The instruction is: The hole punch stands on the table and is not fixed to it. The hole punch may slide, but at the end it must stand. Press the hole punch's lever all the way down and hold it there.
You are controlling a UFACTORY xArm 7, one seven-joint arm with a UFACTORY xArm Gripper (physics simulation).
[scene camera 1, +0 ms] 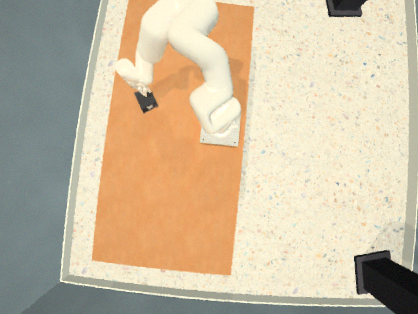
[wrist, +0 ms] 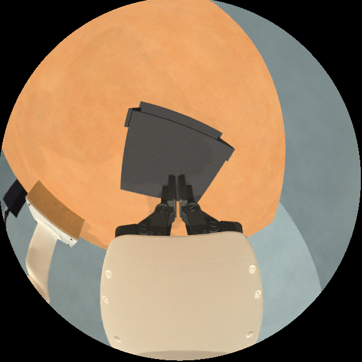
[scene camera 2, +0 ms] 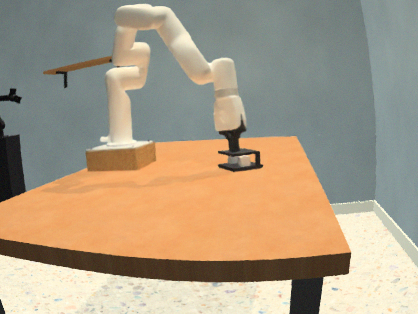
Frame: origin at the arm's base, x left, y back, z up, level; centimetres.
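Seen in the pictures: gripper, fingertip midpoint: [scene camera 1: 146, 94] [scene camera 2: 234, 151]; arm's base, link origin: [scene camera 2: 121, 145].
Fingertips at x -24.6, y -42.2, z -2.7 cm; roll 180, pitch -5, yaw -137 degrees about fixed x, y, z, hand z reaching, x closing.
Pixels of each thing's top centre, then the offset from my fingertips to it. "*": a spot on its surface instead. Level surfaces: height alone.
- black hole punch, top centre: [scene camera 2: 239, 150] [scene camera 1: 144, 98] dx +2.0, dy -1.7, dz +0.0 cm
- table, surface height: dz -5.6 cm
- base plate, surface spot: [scene camera 2: 241, 168] * dx -4.5, dy -1.4, dz -4.7 cm
The black hole punch [scene camera 1: 146, 102] [scene camera 2: 256, 158] [wrist: 167, 150] stands upright on the table [scene camera 1: 165, 210] [scene camera 2: 190, 215] [wrist: 80, 85]. In scene camera 2 its flat top lever [scene camera 2: 248, 152] lies roughly level above the base plate [scene camera 2: 241, 168], with a gap between them where light blocks show. My gripper [scene camera 2: 234, 150] [wrist: 176, 184] is shut and empty, and points down. Its fingertips are at the top of the lever, near one edge in the wrist view, and seem to touch it. In scene camera 1 the fingertips are mostly hidden by the arm.
The arm's base stands on a wooden block [scene camera 2: 121, 157] [wrist: 55, 210] on the same table, left of the hole punch in scene camera 2. A table edge lies close to the hole punch in scene camera 1. A wooden shelf [scene camera 2: 82, 65] is on the wall behind the arm.
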